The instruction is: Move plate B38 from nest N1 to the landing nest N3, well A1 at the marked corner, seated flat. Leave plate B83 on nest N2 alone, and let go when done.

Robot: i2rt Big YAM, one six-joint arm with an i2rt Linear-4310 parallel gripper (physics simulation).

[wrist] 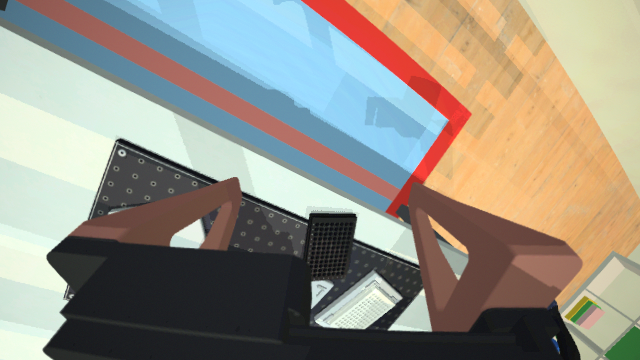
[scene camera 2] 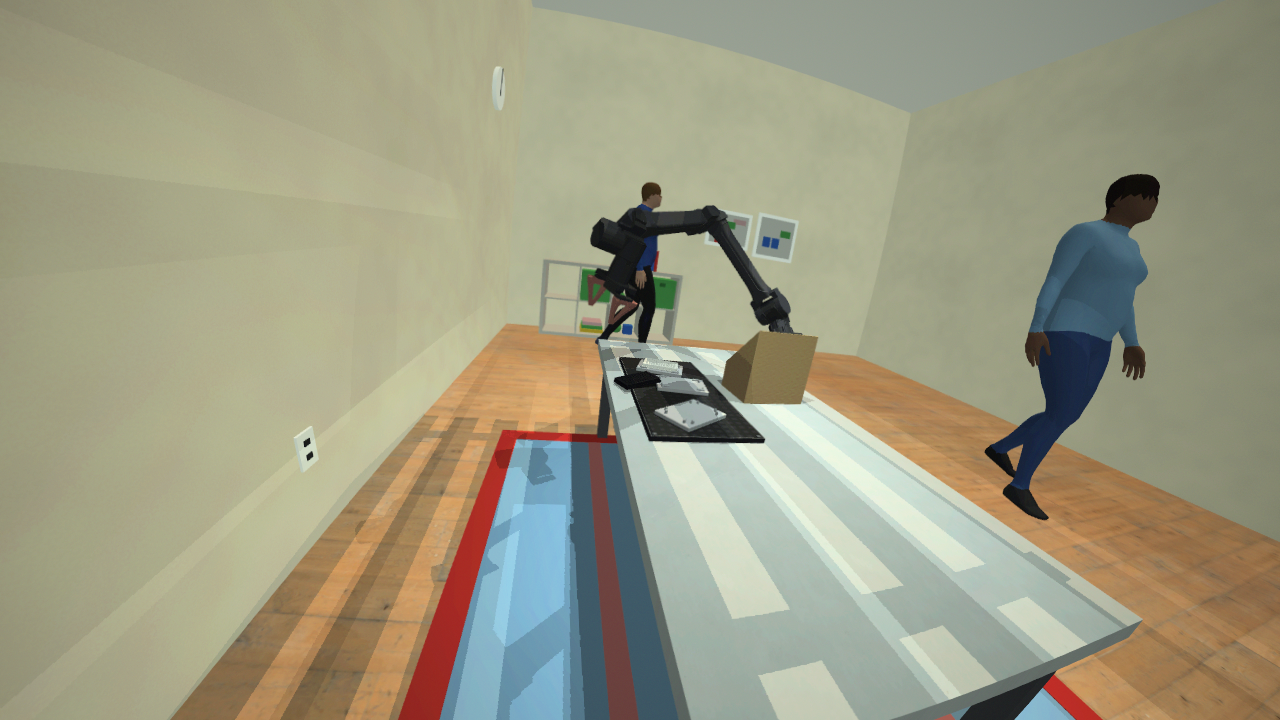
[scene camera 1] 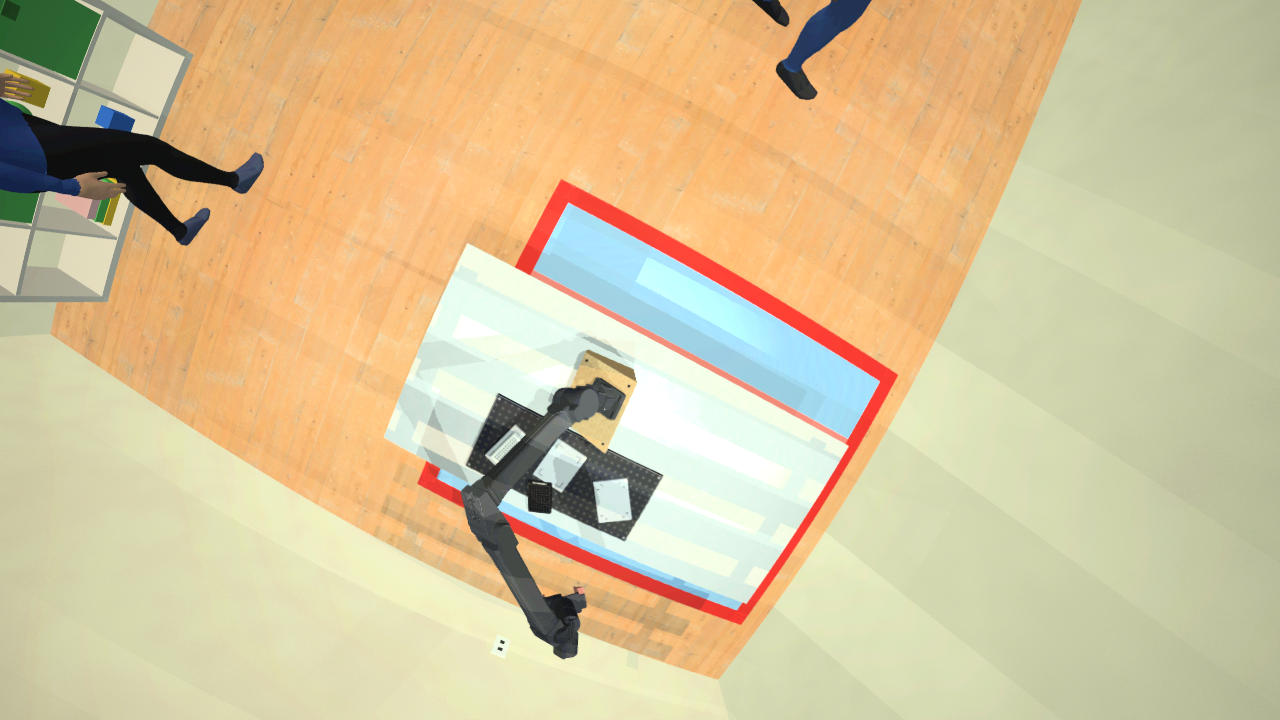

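A white well plate sits on a light nest at one end of the black perforated board. A black well plate is at the board's long edge by the middle nest, overhanging that edge in view. The nest at the other end is bare, with small posts. Plate labels, nest numbers and the A1 mark are unreadable. My gripper is open and empty, high above and away from the plates.
A wooden block carries the arm base beside the board. The white table stands over a red-edged blue mat. Two people stand on the floor away from the table, near a shelf unit and a wall.
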